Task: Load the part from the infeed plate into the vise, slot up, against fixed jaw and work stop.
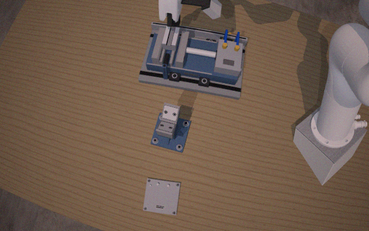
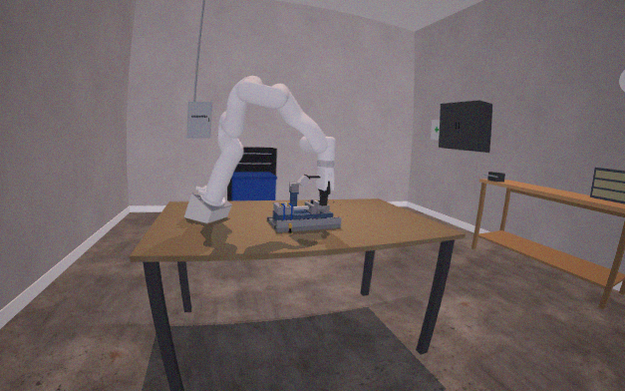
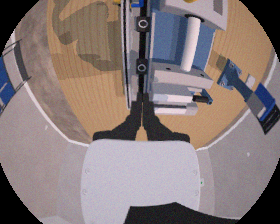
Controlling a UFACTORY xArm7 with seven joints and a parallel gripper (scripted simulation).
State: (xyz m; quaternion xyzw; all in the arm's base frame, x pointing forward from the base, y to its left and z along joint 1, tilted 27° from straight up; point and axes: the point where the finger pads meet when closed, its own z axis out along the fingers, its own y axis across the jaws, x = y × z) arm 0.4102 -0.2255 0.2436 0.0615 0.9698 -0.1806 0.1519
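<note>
The part lies 4 cm to the left of my hand, 2 cm below it and 1 cm ahead of it. The rest, counted from my hand: fixed jaw (6 cm to the left, 4 cm below, 4 cm ahead); then work stop (11 cm to the left, 3 cm below, 2 cm ahead); then moving jaw (7 cm to the left, 4 cm below, 2 cm behind).
</note>
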